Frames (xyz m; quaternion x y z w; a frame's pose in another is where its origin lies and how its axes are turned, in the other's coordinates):
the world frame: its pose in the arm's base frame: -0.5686 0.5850 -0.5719 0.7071 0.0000 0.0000 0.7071
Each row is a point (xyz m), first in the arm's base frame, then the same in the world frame.
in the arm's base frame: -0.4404 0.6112 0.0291
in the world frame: 0.1282 0.6010 -0.0262
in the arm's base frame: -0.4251 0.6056 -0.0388
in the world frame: 0.1435 0.5331 -0.0206
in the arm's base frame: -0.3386 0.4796 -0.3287
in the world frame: 0.2300 0.2432 0.1054
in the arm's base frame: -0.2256 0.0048 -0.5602
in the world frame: 0.3430 0.0117 0.5802
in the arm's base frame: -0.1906 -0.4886 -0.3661
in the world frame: 0.3780 0.2058 1.0736
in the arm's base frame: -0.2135 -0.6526 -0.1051
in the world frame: 0.3551 0.4668 1.2376
